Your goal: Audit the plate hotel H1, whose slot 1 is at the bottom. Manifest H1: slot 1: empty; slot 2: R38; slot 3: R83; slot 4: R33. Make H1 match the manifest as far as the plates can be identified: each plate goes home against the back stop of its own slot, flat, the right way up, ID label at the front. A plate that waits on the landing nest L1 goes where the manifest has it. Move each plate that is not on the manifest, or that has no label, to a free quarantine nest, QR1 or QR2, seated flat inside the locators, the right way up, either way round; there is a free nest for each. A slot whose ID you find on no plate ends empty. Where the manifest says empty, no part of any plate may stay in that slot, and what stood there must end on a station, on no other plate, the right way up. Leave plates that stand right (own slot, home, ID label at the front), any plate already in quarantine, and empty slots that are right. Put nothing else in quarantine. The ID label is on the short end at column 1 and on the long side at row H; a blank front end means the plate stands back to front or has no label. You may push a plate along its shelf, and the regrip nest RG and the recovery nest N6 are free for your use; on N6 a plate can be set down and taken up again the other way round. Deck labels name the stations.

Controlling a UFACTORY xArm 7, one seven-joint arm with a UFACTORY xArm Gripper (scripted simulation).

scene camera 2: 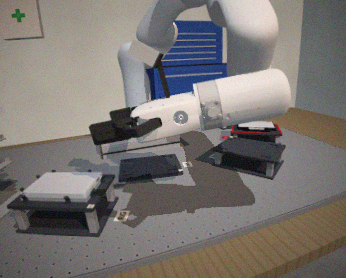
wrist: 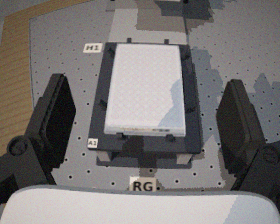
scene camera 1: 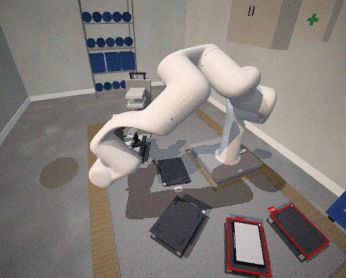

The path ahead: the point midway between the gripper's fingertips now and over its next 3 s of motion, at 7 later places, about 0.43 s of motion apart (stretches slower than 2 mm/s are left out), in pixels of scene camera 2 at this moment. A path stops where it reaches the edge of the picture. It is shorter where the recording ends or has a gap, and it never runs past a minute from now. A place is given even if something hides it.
My gripper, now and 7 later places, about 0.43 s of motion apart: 103, 126; 102, 126; 105, 125; 115, 125; 127, 124; 132, 133; 133, 148; 135, 164
